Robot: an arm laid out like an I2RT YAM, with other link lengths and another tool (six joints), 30 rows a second.
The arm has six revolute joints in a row. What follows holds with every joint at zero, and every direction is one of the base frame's. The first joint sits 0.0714 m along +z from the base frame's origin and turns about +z. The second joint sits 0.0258 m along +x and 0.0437 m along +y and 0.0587 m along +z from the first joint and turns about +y. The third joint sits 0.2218 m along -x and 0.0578 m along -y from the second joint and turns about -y. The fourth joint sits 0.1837 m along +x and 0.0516 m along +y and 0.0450 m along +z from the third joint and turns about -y. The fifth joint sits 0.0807 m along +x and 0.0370 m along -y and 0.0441 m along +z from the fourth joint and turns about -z. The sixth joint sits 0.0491 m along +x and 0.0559 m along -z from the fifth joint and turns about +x. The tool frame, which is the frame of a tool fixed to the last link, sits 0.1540 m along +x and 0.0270 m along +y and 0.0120 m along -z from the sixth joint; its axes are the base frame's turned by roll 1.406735, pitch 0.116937 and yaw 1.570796 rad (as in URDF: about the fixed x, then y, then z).
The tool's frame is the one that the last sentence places.
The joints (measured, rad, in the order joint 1, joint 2, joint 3, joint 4, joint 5, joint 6), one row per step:
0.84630 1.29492 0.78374 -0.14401 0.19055 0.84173
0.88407 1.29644 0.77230 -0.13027 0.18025 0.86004
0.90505 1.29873 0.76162 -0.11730 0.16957 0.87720
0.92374 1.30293 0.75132 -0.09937 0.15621 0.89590
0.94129 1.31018 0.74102 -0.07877 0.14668 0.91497
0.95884 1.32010 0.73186 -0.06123 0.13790 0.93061
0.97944 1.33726 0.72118 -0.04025 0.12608 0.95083
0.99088 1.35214 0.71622 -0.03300 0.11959 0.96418
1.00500 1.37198 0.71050 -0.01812 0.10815 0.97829
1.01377 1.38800 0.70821 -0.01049 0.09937 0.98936
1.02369 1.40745 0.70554 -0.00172 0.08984 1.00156
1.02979 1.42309 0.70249 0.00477 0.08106 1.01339
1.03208 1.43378 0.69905 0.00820 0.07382 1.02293
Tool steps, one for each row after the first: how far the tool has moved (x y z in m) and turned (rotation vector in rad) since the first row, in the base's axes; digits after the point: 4 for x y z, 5 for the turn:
-0.0118 0.0108 -0.0017 0.01649 0.01295 0.03498
-0.0193 0.0172 -0.0036 0.03139 0.02650 0.05413
-0.0261 0.0239 -0.0049 0.05055 0.04037 0.07226
-0.0320 0.0299 -0.0065 0.06788 0.05325 0.08601
-0.0381 0.0355 -0.0094 0.07889 0.06725 0.10102
-0.0457 0.0419 -0.0145 0.08900 0.08888 0.11831
-0.0503 0.0447 -0.0198 0.08857 0.10738 0.12586
-0.0563 0.0493 -0.0255 0.09126 0.12798 0.13939
-0.0603 0.0522 -0.0301 0.09135 0.14539 0.14718
-0.0650 0.0552 -0.0358 0.08985 0.16549 0.15556
-0.0685 0.0569 -0.0408 0.08890 0.18417 0.15967
-0.0708 0.0574 -0.0449 0.08761 0.19973 0.16024

